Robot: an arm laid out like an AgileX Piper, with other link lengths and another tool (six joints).
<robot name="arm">
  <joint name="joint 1" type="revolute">
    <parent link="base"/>
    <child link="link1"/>
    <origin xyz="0 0 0.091"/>
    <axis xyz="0 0 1"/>
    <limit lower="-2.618" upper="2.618"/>
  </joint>
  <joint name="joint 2" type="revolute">
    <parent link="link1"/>
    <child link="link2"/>
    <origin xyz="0 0 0"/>
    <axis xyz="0 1 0"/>
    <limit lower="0" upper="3.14"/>
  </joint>
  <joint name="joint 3" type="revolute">
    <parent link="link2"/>
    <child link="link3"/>
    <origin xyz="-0.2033 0 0.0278"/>
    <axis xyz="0 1 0"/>
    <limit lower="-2.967" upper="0"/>
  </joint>
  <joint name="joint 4" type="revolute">
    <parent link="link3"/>
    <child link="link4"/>
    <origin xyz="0.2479 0 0.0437"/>
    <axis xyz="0.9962 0 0.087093"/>
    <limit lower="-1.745" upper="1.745"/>
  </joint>
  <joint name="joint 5" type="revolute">
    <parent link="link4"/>
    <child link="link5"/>
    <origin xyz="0 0 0"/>
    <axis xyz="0 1 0"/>
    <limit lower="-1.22" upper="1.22"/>
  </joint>
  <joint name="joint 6" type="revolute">
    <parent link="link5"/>
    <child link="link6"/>
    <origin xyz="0.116 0 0.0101"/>
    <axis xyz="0.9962 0 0.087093"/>
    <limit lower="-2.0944" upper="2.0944"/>
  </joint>
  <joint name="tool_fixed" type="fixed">
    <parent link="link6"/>
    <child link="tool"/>
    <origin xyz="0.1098 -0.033 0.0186" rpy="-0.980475 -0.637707 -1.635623"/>
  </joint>
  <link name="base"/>
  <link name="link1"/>
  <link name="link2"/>
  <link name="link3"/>
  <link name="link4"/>
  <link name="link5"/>
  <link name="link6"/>
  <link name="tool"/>
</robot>
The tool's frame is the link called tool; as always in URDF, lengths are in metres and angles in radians.
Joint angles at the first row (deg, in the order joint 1, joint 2, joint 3, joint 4, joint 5, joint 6):
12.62 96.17 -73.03 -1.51 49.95 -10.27
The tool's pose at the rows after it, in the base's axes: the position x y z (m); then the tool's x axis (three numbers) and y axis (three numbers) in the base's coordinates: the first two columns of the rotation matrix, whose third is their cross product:
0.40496, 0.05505, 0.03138, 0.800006, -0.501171, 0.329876, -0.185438, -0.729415, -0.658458
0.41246, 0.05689, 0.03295, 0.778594, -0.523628, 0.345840, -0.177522, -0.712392, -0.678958
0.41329, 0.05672, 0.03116, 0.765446, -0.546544, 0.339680, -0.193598, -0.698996, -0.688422
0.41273, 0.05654, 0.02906, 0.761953, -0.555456, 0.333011, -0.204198, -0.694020, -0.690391
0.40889, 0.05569, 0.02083, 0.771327, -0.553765, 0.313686, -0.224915, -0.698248, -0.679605
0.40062, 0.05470, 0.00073, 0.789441, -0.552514, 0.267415, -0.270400, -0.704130, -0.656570
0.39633, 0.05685, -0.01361, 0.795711, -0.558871, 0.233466, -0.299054, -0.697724, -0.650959
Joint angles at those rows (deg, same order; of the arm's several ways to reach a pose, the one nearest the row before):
12.62 96.90 -73.24 -1.50 46.13 -10.65
12.62 97.36 -73.28 -1.38 43.63 -9.36
12.62 97.71 -73.28 -1.38 43.08 -7.81
12.62 97.98 -73.28 -1.34 43.07 -7.19
12.62 98.89 -73.28 -1.31 43.91 -7.20
12.62 101.35 -73.28 -0.97 45.25 -7.24
12.69 103.32 -73.28 0.00 45.30 -7.24

